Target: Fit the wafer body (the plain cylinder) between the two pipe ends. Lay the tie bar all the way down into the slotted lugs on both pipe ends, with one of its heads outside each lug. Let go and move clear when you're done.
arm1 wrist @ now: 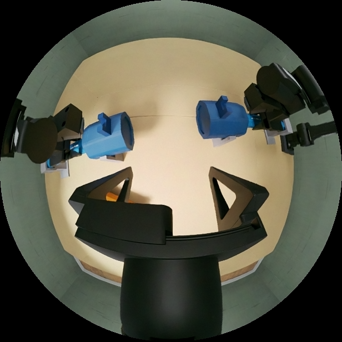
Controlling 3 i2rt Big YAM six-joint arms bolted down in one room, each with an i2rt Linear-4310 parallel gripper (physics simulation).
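Observation:
Two blue pipe ends stand apart with their open mouths facing each other, the left pipe end and the right pipe end. Each has an upright slotted lug on top, the left lug and the right lug. My arm1 gripper is open and empty, its fingers nearer the camera than the pipe ends. A dark gripper is around the left pipe end's narrow stub, and another gripper is around the right one's; both look shut. An orange piece shows partly behind arm1's left finger; which part it is cannot be told.
Pale cradles sit under the pipe ends, with more pale supports under their outer stubs. The other two arms reach in from the left and right edges. Green walls surround the pale tabletop.

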